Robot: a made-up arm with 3 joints. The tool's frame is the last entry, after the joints. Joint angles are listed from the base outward.
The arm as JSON. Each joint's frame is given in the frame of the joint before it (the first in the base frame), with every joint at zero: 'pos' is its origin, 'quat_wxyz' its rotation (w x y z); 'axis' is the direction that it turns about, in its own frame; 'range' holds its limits. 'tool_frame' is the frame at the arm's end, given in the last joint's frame.
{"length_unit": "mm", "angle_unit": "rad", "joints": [
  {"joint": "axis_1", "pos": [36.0, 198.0, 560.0], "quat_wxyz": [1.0, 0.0, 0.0, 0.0], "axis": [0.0, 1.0, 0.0], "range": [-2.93, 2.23]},
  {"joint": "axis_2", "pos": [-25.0, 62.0, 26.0], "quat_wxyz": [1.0, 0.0, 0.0, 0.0], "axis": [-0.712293, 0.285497, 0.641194], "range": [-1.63, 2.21]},
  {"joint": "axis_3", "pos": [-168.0, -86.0, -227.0], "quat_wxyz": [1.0, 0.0, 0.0, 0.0], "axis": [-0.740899, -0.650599, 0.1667], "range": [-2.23, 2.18]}
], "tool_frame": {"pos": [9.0, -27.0, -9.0], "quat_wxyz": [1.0, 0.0, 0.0, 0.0]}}
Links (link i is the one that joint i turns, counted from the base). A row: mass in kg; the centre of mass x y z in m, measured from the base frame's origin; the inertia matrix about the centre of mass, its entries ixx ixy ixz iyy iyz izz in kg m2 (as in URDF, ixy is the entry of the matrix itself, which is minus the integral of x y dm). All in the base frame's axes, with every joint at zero. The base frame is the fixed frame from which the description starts. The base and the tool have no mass.
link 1: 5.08; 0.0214 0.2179 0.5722; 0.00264 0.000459 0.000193 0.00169 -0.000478 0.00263
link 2: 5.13; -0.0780 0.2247 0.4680; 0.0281 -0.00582 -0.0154 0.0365 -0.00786 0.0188
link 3: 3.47; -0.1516 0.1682 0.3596; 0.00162 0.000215 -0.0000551 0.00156 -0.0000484 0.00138
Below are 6 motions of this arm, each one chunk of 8 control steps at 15 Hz.
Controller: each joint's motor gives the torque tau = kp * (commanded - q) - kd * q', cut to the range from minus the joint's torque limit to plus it. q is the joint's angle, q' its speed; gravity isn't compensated. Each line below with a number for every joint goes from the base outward.
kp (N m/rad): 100 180 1.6
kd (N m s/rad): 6.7 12 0.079
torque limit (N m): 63 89 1.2
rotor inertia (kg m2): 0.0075 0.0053 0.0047
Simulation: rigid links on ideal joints. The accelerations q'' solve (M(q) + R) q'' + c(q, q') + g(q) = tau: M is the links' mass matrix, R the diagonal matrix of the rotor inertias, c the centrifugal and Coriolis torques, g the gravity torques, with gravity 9.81 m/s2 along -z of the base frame. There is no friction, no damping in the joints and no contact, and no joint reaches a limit. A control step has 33 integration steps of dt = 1/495 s. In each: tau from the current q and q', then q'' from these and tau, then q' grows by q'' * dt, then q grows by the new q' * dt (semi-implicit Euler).
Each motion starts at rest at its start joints. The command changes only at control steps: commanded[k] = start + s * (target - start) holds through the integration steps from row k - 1 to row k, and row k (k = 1, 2, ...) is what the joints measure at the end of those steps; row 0 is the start. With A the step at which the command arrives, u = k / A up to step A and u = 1 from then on. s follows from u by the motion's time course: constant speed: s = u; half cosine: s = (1 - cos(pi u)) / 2; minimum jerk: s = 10 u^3 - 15 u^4 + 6 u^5; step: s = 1 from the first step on.
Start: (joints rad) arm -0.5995 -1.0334 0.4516
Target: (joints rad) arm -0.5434 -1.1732 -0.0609
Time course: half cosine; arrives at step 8
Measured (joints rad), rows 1 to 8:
1: -0.6012 -1.0049 0.4060
2: -0.5882 -0.9882 0.3100
3: -0.5761 -0.9991 0.2149
4: -0.5687 -1.0242 0.1240
5: -0.5614 -1.0521 0.0298
6: -0.5532 -1.0765 -0.0601
7: -0.5459 -1.0942 -0.1283
8: -0.5419 -1.1035 -0.1602

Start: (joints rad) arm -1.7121 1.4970 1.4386
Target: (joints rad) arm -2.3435 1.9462 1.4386
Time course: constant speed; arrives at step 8
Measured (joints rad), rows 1 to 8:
1: -1.7963 1.5056 1.4852
2: -1.8860 1.5332 1.5933
3: -1.9680 1.5883 1.6545
4: -2.0487 1.6536 1.6381
5: -2.1314 1.7188 1.5897
6: -2.2157 1.7821 1.5576
7: -2.3005 1.8443 1.5533
8: -2.3848 1.9060 1.5620

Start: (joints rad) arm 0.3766 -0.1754 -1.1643
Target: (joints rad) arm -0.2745 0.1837 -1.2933
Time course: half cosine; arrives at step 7
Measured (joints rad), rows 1 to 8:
1: 0.3096 -0.1710 -1.1980
2: 0.1812 -0.1514 -1.2525
3: 0.0416 -0.1024 -1.2988
4: -0.0934 -0.0313 -1.3262
5: -0.2165 0.0425 -1.3385
6: -0.3137 0.1006 -1.3423
7: -0.3666 0.1311 -1.3403
8: -0.3763 0.1393 -1.3464

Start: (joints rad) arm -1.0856 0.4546 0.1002
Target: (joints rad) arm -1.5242 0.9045 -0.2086
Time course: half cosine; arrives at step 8
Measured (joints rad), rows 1 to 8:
1: -1.0876 0.4388 0.0724
2: -1.1209 0.4508 0.0094
3: -1.1809 0.5043 -0.0659
4: -1.2557 0.5822 -0.1370
5: -1.3355 0.6675 -0.1962
6: -1.4083 0.7465 -0.2401
7: -1.4630 0.8078 -0.2658
8: -1.4917 0.8420 -0.2708

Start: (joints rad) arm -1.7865 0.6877 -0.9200
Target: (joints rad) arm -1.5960 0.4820 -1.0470
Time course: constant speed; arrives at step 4
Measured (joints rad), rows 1 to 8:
1: -1.7194 0.6443 -0.9461
2: -1.6550 0.5880 -1.0510
3: -1.6038 0.5321 -1.1585
4: -1.5559 0.4784 -1.2218
5: -1.5346 0.4543 -1.2563
6: -1.5299 0.4513 -1.2457
7: -1.5292 0.4530 -1.2089
8: -1.5294 0.4541 -1.1808

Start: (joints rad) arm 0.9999 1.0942 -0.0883
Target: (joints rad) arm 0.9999 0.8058 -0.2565
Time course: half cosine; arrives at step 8
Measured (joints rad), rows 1 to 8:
1: 0.9828 1.0943 -0.1081
2: 0.9761 1.0758 -0.1397
3: 0.9702 1.0376 -0.1687
4: 0.9619 0.9849 -0.1974
5: 0.9513 0.9262 -0.2300
6: 0.9397 0.8709 -0.2641
7: 0.9287 0.8276 -0.2924
8: 0.9200 0.8030 -0.3078

